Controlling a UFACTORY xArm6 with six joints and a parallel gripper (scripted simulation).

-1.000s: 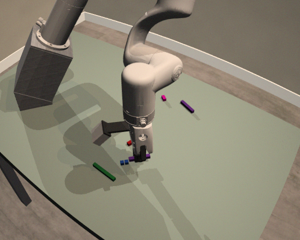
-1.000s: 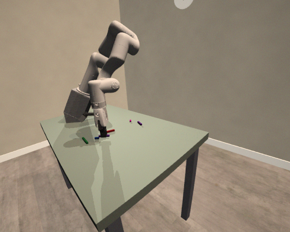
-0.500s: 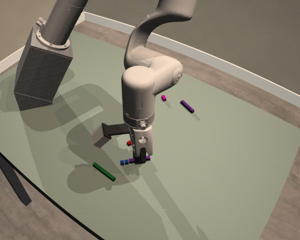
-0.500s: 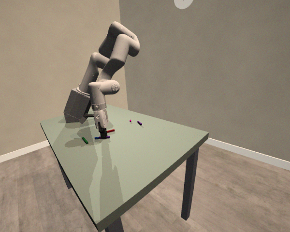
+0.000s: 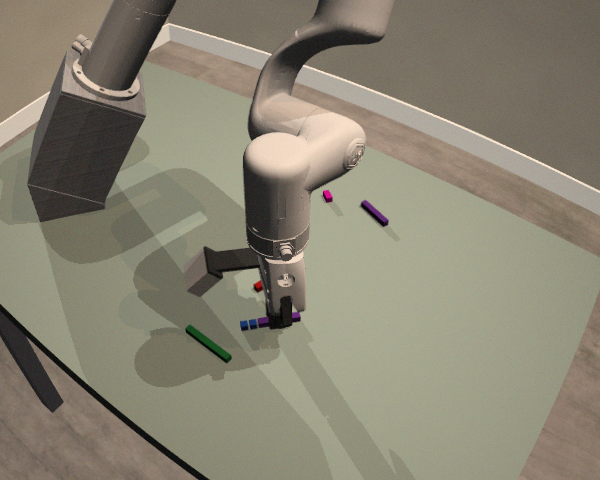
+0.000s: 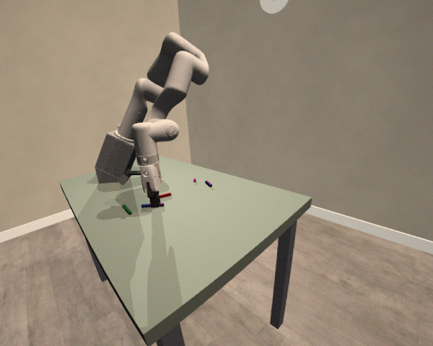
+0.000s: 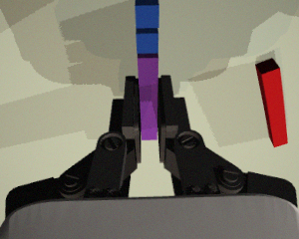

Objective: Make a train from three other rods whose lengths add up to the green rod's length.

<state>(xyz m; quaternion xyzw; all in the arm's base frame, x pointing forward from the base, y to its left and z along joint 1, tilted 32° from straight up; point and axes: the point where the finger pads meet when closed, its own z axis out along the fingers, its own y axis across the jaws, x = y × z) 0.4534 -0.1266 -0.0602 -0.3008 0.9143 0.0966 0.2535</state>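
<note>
The purple rod is 20 mm below my hand. Also, from my hand: red rod (70 mm to the left, 40 mm behind, 20 mm below); then green rod (80 mm to the right, 70 mm behind, 20 mm below); then magenta rod (270 mm to the left, 60 mm behind, 20 mm below).
</note>
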